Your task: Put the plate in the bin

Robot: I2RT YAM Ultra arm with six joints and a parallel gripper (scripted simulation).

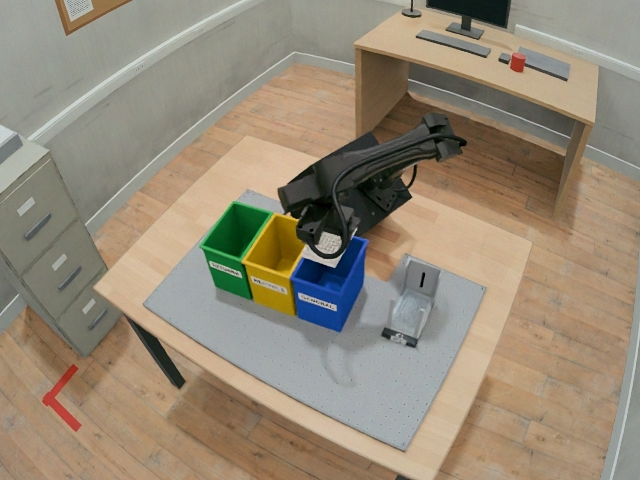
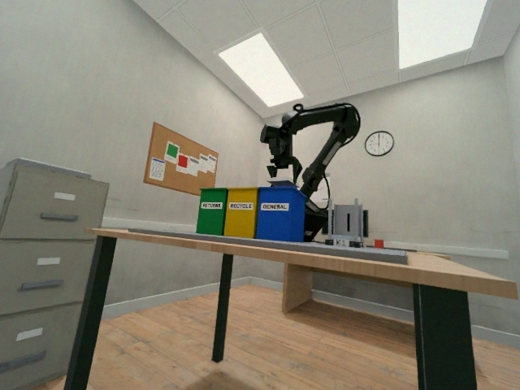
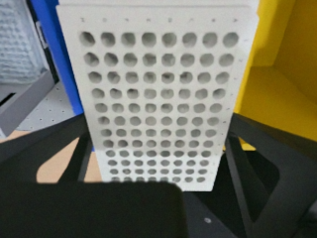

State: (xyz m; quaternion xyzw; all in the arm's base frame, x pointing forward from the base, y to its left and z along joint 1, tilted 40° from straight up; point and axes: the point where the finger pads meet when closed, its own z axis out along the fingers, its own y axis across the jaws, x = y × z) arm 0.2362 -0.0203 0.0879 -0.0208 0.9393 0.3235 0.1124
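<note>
The green returns bin is 6 cm ahead of my hand, 25 cm to the right of it and 13 cm below it. From my hand the other things lie so: blue general bin 2 cm ahead, 1 cm to the left, 13 cm below; then yellow recycle bin 4 cm ahead, 12 cm to the right, 13 cm below; then 96-well plate right at my hand.
</note>
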